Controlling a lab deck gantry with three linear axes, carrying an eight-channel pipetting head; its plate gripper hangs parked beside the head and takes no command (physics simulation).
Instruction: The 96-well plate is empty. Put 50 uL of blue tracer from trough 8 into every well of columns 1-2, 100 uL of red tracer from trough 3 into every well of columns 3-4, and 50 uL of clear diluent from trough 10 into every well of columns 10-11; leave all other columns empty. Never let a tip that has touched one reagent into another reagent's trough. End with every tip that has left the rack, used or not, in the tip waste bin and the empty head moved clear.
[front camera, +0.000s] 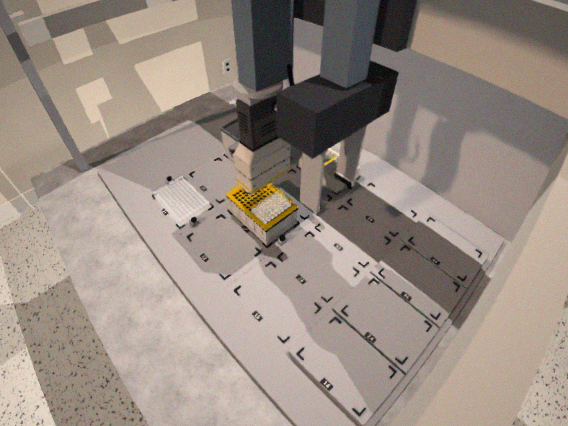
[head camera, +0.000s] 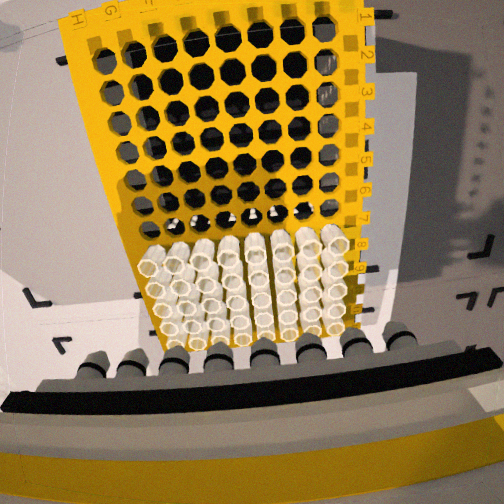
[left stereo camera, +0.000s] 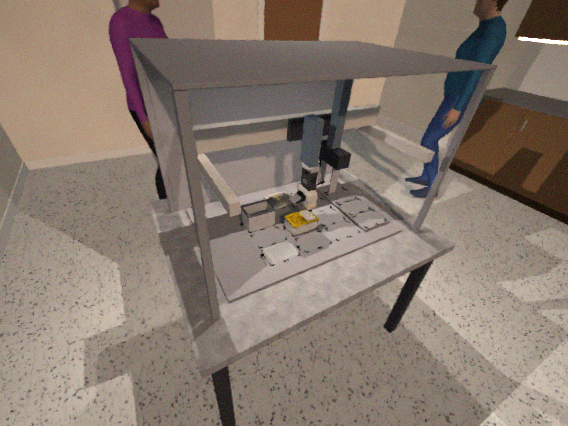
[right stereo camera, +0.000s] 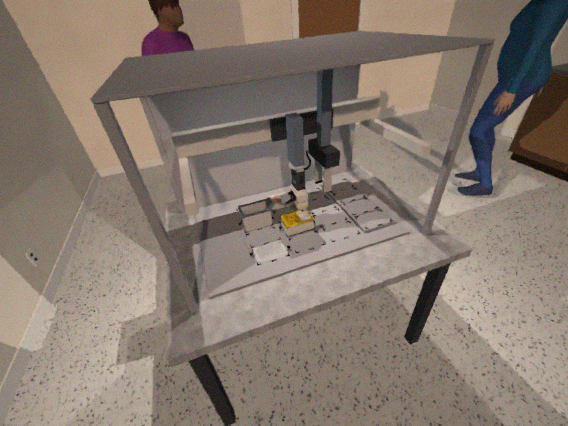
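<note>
The pipetting head (front camera: 262, 162) (left stereo camera: 310, 196) (right stereo camera: 301, 197) hangs low by the yellow tip rack (front camera: 266, 230) (head camera: 107, 150) (left stereo camera: 301, 229) (right stereo camera: 298, 228). In the head view its eight grey nozzles (head camera: 265, 352) are bare. The rack's columns 1-7 are empty holes; the remaining columns hold white tips (head camera: 257, 280). The 96-well plate (front camera: 182, 200) (left stereo camera: 281, 252) (right stereo camera: 270, 251) looks colourless. The waste bin (left stereo camera: 259, 220) (right stereo camera: 256, 220) stands behind it, mostly hidden in the front view. The trough carrier (left stereo camera: 280, 199) is partly hidden; its liquids are unclear. My parked gripper (front camera: 330, 194) has its fingers wide apart, nothing between.
The gripper's dark body (front camera: 337, 110) hangs right beside the head. Black locating knobs (front camera: 194, 220) stand at the plate's edge. Numbered deck positions with corner marks lie to the right. Enclosure posts (left stereo camera: 192, 200) (right stereo camera: 455, 140) rise at the table corners. Two people stand behind the enclosure.
</note>
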